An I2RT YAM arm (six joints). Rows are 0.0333 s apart.
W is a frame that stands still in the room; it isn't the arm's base.
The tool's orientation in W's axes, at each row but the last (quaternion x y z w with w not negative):
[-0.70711 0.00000 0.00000 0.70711]
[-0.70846 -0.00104 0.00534 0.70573]
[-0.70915 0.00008 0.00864 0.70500]
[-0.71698 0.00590 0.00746 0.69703]
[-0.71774 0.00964 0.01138 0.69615]
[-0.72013 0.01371 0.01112 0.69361]
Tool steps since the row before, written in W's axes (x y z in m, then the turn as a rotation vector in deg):
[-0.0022 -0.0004 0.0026 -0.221 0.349 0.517]
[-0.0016 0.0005 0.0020 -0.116 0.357 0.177]
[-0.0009 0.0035 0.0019 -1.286 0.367 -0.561]
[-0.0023 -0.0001 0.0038 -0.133 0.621 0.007]
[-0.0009 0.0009 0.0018 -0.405 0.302 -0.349]
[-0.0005 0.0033 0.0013 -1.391 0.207 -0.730]
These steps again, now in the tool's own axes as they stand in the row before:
[-0.0022 -0.0026 -0.0004 -0.221 -0.517 0.349]
[-0.0016 -0.0020 0.0005 -0.114 -0.178 0.357]
[-0.0009 -0.0019 0.0035 -1.274 0.575 0.386]
[-0.0024 -0.0038 -0.0002 -0.132 -0.022 0.621]
[-0.0010 -0.0018 0.0008 -0.394 0.351 0.314]
[-0.0006 -0.0014 0.0032 -1.365 0.770 0.230]

